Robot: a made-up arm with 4 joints.
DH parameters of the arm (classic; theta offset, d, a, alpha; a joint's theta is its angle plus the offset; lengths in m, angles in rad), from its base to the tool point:
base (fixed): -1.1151 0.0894 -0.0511 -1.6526
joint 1: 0 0.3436 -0.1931 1.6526
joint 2: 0.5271 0 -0.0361 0
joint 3: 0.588 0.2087 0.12 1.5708
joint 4: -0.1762 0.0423 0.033 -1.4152
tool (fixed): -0.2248 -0.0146 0 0
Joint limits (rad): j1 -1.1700..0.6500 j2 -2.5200..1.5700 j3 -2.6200..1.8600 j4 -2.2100..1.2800
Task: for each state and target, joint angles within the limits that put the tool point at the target. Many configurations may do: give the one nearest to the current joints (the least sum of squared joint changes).
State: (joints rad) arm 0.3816 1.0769 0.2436 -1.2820
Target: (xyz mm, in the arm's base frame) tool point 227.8 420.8 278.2
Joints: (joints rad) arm 0.1612 1.3129 0.2812 -1.5217
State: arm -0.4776 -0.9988 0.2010 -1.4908
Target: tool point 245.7 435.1 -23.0
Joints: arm -1.1700 -0.5255 0.7110 -1.3954
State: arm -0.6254 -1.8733 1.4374 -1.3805
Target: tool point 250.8 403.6 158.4
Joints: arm -0.5626 -1.6687 1.3331 -1.9504
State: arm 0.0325 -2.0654 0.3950 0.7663
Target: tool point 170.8 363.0 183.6
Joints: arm -0.7747 -1.7572 0.5432 1.1379
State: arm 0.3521 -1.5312 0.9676 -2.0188
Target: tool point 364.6 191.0 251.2
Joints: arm 0.6500 -1.9715 1.4872 -1.2946
